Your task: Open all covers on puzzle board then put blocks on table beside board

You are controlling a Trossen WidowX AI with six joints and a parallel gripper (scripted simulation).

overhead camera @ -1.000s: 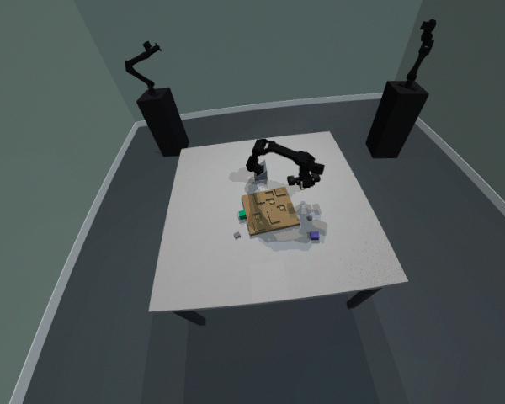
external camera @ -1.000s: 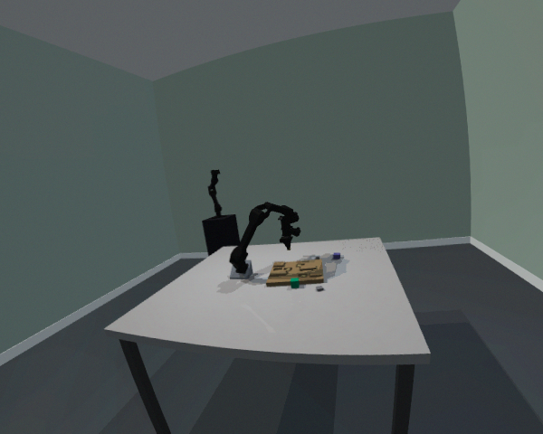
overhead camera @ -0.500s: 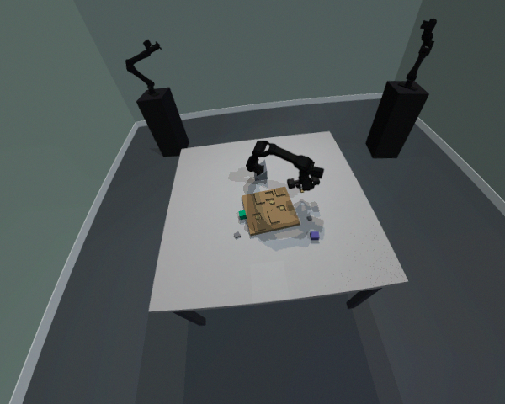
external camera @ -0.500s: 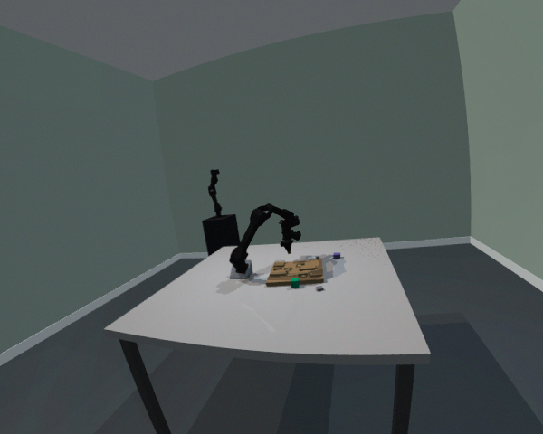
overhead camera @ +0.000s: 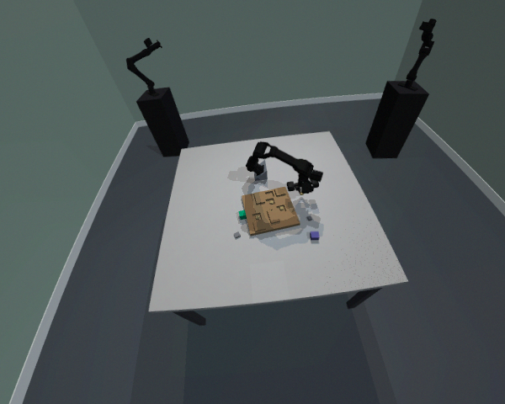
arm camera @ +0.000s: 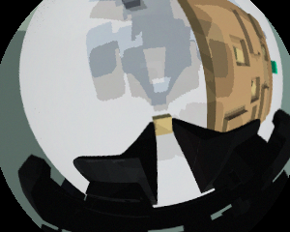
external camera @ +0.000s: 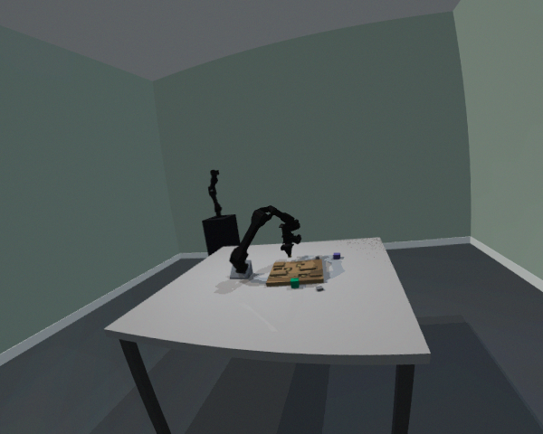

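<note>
Now: gripper tip 200 mm to the left of the tan puzzle board, 110 mm short of it and 10 mm above it. From my gripper tip the other things lie so: green block: 370 mm to the right, 150 mm ahead, 10 mm below; then purple block: 290 mm ahead, 50 mm to the left, 20 mm below.
</note>
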